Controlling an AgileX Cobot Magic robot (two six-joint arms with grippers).
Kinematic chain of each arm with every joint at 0, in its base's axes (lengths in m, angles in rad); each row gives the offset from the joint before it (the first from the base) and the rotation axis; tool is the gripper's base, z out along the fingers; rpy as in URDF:
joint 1: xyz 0 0 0.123 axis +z
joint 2: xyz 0 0 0 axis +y
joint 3: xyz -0.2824 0 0.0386 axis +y
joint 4: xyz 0.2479 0 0.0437 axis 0.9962 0 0.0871
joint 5: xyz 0 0 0 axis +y
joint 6: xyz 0.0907 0 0.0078 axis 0.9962 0 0.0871
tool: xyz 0 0 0 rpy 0 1.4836 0
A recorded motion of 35 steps. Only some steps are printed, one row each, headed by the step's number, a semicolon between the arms.
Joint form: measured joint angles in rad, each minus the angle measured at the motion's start. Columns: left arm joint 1, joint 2, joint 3, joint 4, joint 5, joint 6; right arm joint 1, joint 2, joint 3, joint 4, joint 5, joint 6.
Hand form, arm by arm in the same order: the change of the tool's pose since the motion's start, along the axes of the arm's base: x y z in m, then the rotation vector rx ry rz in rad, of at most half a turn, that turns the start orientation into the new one. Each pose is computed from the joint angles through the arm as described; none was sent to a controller.
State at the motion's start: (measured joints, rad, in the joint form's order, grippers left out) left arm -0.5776 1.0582 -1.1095 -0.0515 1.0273 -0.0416; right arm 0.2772 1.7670 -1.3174 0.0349 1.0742 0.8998
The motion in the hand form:
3: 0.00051 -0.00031 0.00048 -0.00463 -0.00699 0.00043; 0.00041 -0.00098 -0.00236 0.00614 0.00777 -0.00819
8: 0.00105 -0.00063 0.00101 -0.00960 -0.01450 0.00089; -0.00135 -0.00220 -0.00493 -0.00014 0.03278 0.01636
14: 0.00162 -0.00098 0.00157 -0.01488 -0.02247 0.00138; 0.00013 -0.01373 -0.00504 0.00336 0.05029 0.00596
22: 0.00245 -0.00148 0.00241 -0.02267 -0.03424 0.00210; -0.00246 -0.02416 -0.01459 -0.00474 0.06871 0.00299
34: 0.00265 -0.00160 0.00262 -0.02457 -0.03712 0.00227; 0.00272 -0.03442 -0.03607 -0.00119 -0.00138 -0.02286
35: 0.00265 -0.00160 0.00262 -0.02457 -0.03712 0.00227; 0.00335 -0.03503 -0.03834 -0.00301 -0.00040 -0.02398
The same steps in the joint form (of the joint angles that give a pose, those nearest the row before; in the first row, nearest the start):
3: 0.0000 0.0000 0.0000 0.0000 -0.0084 0.0000; -0.0050 0.0044 0.0035 0.0086 -0.0021 0.0000
8: 0.0000 0.0000 0.0000 0.0000 -0.0174 0.0000; -0.0081 0.0080 0.0081 0.0127 0.0166 -0.0286
14: 0.0000 0.0000 0.0000 0.0000 -0.0270 0.0000; -0.0442 0.0079 0.0081 0.0232 0.0342 -0.0574
22: 0.0000 0.0000 0.0000 0.0000 -0.0411 0.0000; -0.0718 0.0079 0.0474 0.0213 0.0159 -0.0826
34: 0.0000 0.0000 0.0000 0.0000 -0.0446 0.0000; -0.1016 0.0256 0.1165 0.0145 -0.1401 -0.0910
35: 0.0000 0.0000 0.0000 0.0000 -0.0446 0.0000; -0.1032 0.0308 0.1187 0.0128 -0.1463 -0.0910

